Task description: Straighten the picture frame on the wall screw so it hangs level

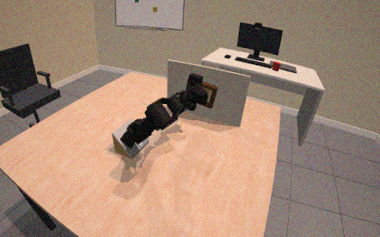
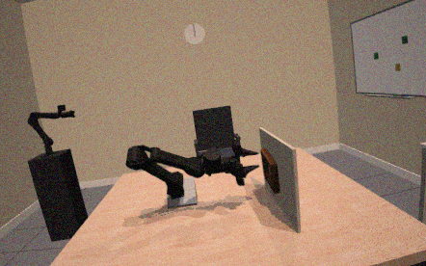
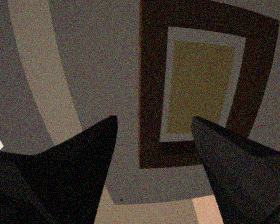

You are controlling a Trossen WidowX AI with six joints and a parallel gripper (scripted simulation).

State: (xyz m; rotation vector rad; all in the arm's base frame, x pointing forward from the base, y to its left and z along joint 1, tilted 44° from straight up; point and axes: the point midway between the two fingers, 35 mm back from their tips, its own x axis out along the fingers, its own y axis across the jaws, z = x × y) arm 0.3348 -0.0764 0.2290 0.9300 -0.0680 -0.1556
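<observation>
Now: the picture frame 5 cm ahead of my gripper tip and 5 cm below it. From my gripper tip the other things lie so: wall panel: 6 cm ahead, 2 cm to the right, 6 cm below.
</observation>
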